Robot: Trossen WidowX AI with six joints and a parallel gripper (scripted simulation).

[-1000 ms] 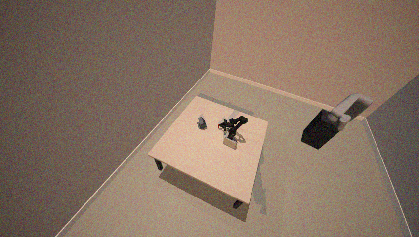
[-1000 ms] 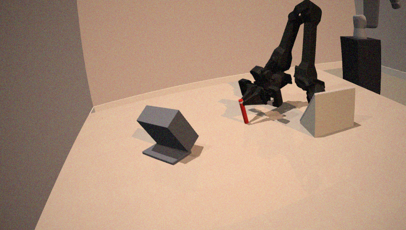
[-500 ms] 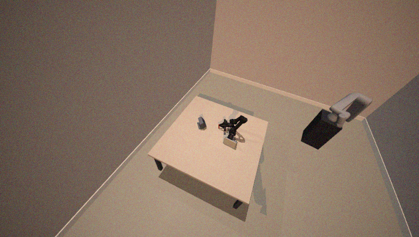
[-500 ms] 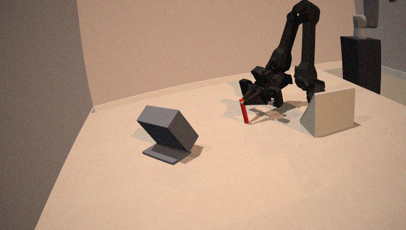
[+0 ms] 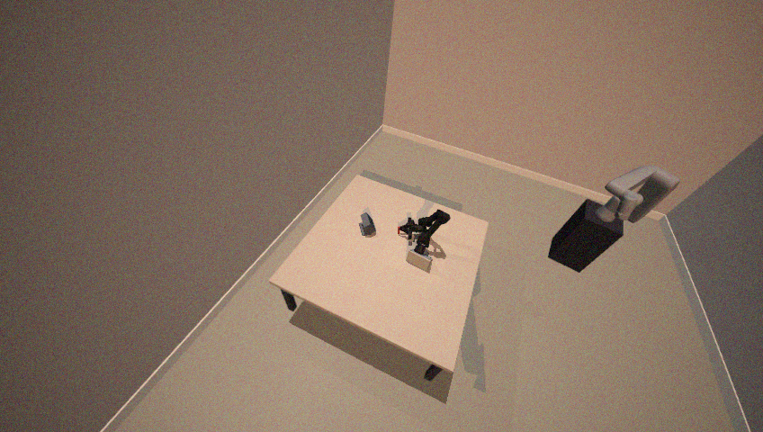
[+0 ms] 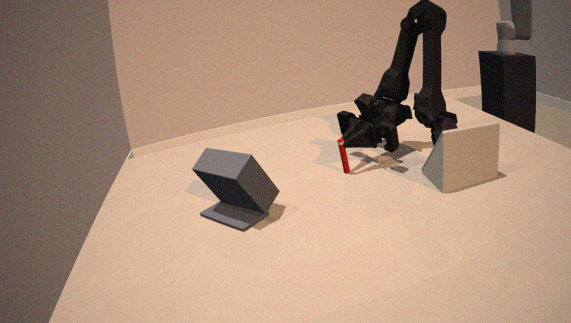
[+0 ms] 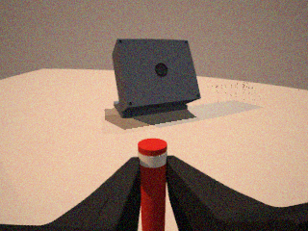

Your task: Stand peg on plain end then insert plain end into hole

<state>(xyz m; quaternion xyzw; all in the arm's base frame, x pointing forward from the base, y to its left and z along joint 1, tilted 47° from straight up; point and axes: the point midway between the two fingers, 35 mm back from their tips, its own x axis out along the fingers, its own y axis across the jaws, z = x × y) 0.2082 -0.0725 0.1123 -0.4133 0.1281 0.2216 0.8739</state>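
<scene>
Right now the red peg is 1 cm below my gripper tip. Also, from my gripper tip: grey sloped panel: 22 cm ahead, 10 cm to the left; then panel foot plate: 24 cm ahead, 12 cm to the left, 7 cm below.
</scene>
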